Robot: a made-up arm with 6 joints. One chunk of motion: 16 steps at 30 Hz.
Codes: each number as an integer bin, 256 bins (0 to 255) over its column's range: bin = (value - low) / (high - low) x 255, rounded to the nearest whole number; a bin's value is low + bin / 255 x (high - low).
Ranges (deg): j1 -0.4..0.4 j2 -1..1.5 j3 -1..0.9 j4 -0.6..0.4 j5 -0.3..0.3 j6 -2.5..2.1
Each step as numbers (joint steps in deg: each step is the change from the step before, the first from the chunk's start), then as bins.
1 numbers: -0.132 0.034 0.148 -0.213 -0.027 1.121
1 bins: 85 105 154 99 116 201
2 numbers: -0.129 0.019 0.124 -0.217 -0.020 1.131
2 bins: 86 104 151 98 119 201
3 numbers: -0.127 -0.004 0.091 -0.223 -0.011 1.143
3 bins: 87 102 146 96 123 202
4 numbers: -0.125 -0.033 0.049 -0.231 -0.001 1.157
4 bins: 88 99 141 94 127 203
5 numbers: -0.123 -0.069 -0.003 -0.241 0.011 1.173
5 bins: 88 95 134 92 132 204
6 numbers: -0.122 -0.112 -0.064 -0.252 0.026 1.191
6 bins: 89 91 126 89 139 205
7 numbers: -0.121 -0.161 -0.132 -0.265 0.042 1.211
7 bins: 89 86 116 85 145 206
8 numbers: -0.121 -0.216 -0.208 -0.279 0.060 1.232
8 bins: 89 80 106 82 153 207
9 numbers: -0.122 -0.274 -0.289 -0.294 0.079 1.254
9 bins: 89 74 95 78 161 208
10 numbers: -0.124 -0.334 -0.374 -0.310 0.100 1.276
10 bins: 88 68 84 74 170 209
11 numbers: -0.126 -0.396 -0.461 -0.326 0.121 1.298
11 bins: 87 62 72 70 179 211
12 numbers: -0.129 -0.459 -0.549 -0.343 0.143 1.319
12 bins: 86 55 61 66 188 212
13 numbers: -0.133 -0.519 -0.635 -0.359 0.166 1.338
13 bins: 85 49 49 61 198 213
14 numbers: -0.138 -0.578 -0.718 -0.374 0.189 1.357
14 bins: 84 43 38 58 208 214
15 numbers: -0.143 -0.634 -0.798 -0.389 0.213 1.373
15 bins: 82 37 27 54 218 215
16 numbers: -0.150 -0.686 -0.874 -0.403 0.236 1.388
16 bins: 80 32 17 50 228 216
